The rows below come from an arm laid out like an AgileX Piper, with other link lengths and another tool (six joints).
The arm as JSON. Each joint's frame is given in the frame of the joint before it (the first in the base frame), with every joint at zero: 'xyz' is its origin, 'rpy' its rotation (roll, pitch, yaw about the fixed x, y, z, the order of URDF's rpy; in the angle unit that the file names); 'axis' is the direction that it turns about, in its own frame. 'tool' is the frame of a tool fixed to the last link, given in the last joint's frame.
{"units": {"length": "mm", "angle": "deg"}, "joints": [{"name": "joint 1", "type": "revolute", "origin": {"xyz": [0.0, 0.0, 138.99], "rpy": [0.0, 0.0, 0.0]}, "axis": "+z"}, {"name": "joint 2", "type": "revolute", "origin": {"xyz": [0.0, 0.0, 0.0], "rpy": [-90.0, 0.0, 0.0]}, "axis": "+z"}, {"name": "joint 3", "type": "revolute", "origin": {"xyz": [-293.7, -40.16, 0.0], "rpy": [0.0, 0.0, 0.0]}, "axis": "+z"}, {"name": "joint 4", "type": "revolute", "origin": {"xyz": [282.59, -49.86, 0.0], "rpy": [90.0, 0.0, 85.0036]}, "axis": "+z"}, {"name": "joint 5", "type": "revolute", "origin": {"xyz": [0.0, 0.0, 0.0], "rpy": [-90.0, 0.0, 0.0]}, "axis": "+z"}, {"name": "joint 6", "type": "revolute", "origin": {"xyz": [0.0, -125.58, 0.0], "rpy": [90.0, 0.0, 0.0]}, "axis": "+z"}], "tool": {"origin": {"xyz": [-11.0, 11.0, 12.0], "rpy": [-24.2, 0.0, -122.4]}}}
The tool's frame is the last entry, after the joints.
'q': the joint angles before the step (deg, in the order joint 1, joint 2, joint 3, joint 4, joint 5, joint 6). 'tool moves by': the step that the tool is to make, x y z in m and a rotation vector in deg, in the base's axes. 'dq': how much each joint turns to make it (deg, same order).
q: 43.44 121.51 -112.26 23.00 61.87 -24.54
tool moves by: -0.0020 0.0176 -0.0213 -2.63 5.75 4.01
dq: 0.74 7.08 -8.47 1.93 8.10 -0.13
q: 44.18 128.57 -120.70 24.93 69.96 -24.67
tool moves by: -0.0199 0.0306 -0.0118 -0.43 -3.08 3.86
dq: 4.21 2.62 -2.52 -2.37 -1.95 -0.35
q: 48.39 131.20 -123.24 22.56 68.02 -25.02
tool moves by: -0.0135 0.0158 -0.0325 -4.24 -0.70 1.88
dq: 2.84 3.27 -0.53 -3.65 -0.39 1.23
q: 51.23 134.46 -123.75 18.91 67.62 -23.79
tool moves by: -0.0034 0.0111 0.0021 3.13 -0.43 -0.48
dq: 0.74 0.19 0.02 1.73 -3.11 -0.01
